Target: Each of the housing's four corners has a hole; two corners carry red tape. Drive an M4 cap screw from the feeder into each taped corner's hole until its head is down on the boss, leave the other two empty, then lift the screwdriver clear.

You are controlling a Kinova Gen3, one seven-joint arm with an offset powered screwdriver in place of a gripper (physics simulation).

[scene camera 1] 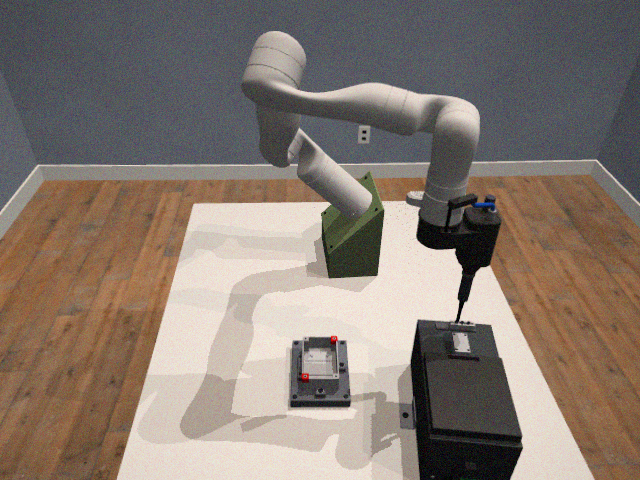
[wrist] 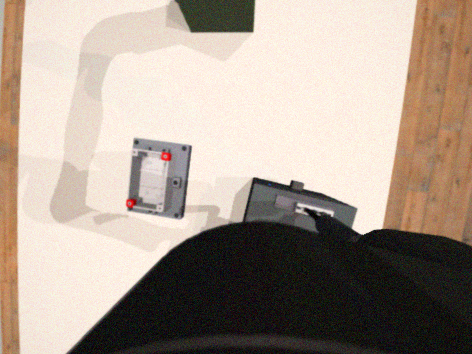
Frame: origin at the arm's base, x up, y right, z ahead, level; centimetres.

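Seen in the pictures: hand, tool point: [scene camera 1: 457, 321] [wrist: 307, 210]; arm's base, link origin: [scene camera 1: 359, 205].
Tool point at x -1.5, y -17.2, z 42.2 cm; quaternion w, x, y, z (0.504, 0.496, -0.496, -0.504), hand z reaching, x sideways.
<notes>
Offsets run from my tool point to a thing's top centre. "spot": to the spot under its first point. Level surfaces: height alone.
The light grey housing {dy +29.0, dx -10.3, dz +0.5 cm} [scene camera 1: 336, 376] [wrist: 160, 207] sits in a dark fixture plate {dy +29.0, dx -14.3, dz +0.5 cm} [scene camera 1: 333, 396] [wrist: 180, 200]. Red tape marks its far right corner {spot: dy +25.8, dx -10.3, dz -4.4 cm} [scene camera 1: 333, 339] [wrist: 166, 156] and its near left corner {spot: dy +32.3, dx -10.3, dz +6.1 cm} [scene camera 1: 305, 377] [wrist: 130, 203]. The holes are too small to tell whether they hold screws. My screwdriver [scene camera 1: 458, 319] [wrist: 309, 212] points down with its tip at the small pick-up block {dy -1.1, dx -0.2, dz +0.1 cm} [scene camera 1: 466, 327] [wrist: 327, 213] on the black feeder {dy +1.5, dx +0.5, dz +12.4 cm} [scene camera 1: 470, 397] [wrist: 260, 200]. Whether the tip touches a screw or carries one cannot be told. The tool body hides much of the feeder in the wrist view.
The tall black feeder stands to the right of the fixture, with a small bracket {dy +11.1, dx -16.3, dz +11.4 cm} [scene camera 1: 406, 415] on its left side. The green arm base [scene camera 1: 355, 255] [wrist: 222, 17] stands at the back of the white table {dx -16.7 cm} [scene camera 1: 206, 310] [wrist: 310, 110]. Arm shadows cross the table.
</notes>
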